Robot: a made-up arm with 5 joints.
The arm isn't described. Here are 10 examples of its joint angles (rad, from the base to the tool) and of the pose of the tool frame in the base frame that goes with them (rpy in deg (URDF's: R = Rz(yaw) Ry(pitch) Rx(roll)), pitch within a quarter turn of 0, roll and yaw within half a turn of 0; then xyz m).
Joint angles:
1: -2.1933 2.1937 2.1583 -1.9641 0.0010
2: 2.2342 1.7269 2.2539 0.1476 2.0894
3: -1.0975 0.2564 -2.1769 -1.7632 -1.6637
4: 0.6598 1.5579 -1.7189 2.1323 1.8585
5: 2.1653 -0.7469 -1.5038 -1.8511 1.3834
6: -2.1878 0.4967 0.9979 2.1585 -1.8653
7: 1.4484 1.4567 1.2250 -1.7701 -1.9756
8: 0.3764 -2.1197 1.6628 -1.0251 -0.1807
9: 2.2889 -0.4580 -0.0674 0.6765 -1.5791
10: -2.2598 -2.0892 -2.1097 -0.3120 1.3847
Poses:
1: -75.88 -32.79 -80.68 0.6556 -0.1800 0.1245
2: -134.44 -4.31 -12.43 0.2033 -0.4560 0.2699
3: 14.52 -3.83 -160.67 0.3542 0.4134 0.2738
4: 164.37 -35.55 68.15 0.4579 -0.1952 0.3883
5: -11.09 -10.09 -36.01 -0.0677 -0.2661 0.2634
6: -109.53 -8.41 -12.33 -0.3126 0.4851 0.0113
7: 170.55 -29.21 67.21 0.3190 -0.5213 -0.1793
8: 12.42 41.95 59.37 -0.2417 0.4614 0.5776
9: -27.42 -34.27 -127.86 0.2783 -0.1943 0.3646
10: 69.24 -14.67 166.97 -0.6492 -0.3029 0.2816
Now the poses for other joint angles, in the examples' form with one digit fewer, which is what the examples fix.
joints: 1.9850 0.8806 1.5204 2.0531 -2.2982
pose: 20.1 57.7 58.9 -0.143 -0.264 0.752
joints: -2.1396 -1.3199 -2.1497 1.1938 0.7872
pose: 8.8 13.7 119.2 -0.872 0.243 0.290
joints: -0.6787 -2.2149 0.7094 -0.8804 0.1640
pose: 87.0 0.1 78.2 0.012 0.058 0.540
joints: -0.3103 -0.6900 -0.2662 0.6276 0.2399
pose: -16.1 40.9 -31.0 0.108 0.211 -0.135
